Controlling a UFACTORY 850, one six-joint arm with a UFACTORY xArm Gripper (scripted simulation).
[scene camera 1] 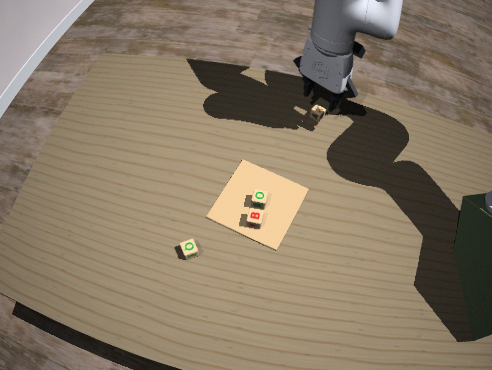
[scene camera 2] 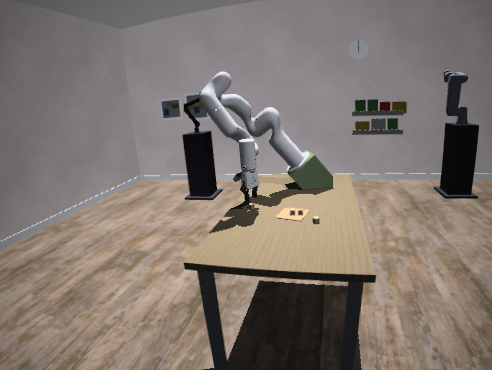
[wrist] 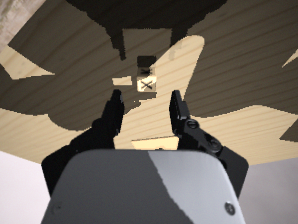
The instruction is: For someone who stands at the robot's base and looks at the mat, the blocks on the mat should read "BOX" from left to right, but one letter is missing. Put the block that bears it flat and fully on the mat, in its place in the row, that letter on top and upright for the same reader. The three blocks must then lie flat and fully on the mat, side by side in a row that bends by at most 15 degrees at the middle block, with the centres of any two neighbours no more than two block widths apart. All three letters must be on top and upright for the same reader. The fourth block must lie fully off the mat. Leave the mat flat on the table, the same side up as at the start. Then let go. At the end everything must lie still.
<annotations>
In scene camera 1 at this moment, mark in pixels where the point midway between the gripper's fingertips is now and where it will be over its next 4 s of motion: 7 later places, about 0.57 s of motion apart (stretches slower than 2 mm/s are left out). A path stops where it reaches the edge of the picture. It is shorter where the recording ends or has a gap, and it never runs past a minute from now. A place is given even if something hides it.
My gripper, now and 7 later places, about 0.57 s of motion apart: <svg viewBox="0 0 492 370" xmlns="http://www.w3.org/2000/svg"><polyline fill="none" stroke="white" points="320,100 319,105 319,107 317,114 317,115 318,112 321,90 309,96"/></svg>
</annotations>
